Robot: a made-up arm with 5 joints.
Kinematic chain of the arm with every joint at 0, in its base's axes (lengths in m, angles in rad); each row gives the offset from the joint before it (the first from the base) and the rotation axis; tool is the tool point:
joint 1: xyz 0 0 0.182 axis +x
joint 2: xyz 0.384 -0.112 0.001 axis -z
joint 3: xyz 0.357 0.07 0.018 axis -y
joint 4: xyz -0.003 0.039 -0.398 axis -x
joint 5: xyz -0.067 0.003 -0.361 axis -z
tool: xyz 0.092 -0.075 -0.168
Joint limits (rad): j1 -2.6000..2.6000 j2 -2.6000..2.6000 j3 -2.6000..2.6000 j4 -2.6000..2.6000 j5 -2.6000..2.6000
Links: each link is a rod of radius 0.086 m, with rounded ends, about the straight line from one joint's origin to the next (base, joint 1, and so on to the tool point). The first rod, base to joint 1, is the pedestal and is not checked.
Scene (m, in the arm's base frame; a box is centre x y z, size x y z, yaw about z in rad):
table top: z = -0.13
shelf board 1: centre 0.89 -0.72 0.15 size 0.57 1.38 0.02 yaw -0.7
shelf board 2: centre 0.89 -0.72 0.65 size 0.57 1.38 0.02 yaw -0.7
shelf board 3: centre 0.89 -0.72 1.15 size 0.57 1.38 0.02 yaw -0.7
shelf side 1: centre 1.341 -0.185 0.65 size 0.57 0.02 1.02 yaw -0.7
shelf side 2: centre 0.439 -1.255 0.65 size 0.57 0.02 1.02 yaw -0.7
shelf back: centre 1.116 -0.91 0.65 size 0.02 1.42 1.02 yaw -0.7
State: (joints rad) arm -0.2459 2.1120 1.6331 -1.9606 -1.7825
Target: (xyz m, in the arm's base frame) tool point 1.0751 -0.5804 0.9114
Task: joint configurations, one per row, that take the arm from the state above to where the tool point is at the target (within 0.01 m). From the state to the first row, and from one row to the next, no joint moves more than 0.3 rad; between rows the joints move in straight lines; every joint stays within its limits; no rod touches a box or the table.
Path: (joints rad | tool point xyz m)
1: -0.3015 2.3159 1.6286 -2.1936 -1.7908 | 0.4899 -0.6656 0.3913
2: -0.3571 2.5198 1.6241 -2.4265 -1.7991 | 0.3699 -0.5454 0.3827
3: -0.6425 2.3674 1.7075 -2.2800 -1.7641 | 0.4552 -0.5262 0.5774
4: -0.9280 2.2151 1.7909 -2.1335 -1.7291 | 0.5525 -0.4201 0.7672
5: -1.2134 2.0627 1.8743 -1.9870 -1.6940 | 0.6598 -0.2306 0.9114
6: -1.0594 1.8767 1.8547 -1.7139 -1.6915 | 0.8014 -0.3472 0.9526
7: -0.9053 1.6907 1.8352 -1.4408 -1.6889 | 0.9413 -0.4673 0.9524
8: -0.7513 1.5046 1.8156 -1.1677 -1.6863 | 1.0751 -0.5804 0.9114

